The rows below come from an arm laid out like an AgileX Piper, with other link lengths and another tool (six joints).
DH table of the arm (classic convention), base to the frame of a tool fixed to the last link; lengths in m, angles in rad. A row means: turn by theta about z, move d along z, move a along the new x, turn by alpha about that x. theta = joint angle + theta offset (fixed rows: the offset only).
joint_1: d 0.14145, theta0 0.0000, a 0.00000, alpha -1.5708
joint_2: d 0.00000, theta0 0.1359, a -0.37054, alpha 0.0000
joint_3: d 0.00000, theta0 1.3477, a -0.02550, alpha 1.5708
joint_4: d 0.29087, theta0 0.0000, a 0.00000, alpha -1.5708
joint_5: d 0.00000, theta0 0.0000, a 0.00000, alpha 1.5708
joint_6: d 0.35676, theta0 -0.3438, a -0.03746, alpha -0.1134
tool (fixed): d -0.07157, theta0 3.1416, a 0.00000, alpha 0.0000
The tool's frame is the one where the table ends.
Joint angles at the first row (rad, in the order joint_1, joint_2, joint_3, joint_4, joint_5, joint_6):
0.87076, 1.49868, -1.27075, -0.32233, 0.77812, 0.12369
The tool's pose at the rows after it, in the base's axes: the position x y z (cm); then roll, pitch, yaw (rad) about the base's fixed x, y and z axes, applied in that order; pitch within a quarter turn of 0, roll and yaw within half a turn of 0:
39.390 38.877 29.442 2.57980 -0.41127 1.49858
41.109 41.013 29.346 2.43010 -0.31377 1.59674
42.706 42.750 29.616 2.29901 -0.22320 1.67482
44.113 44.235 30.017 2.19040 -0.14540 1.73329
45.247 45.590 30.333 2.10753 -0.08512 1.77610
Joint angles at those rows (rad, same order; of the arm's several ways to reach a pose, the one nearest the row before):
0.95041, 1.58321, -1.30999, -0.55836, 0.77534, 0.22318
1.00311, 1.65234, -1.33115, -0.78464, 0.76957, 0.30858
1.03308, 1.70706, -1.33854, -0.99372, 0.76096, 0.38530
1.04704, 1.75243, -1.34031, -1.18005, 0.75271, 0.45816
1.05147, 1.79179, -1.34341, -1.33263, 0.74592, 0.52241

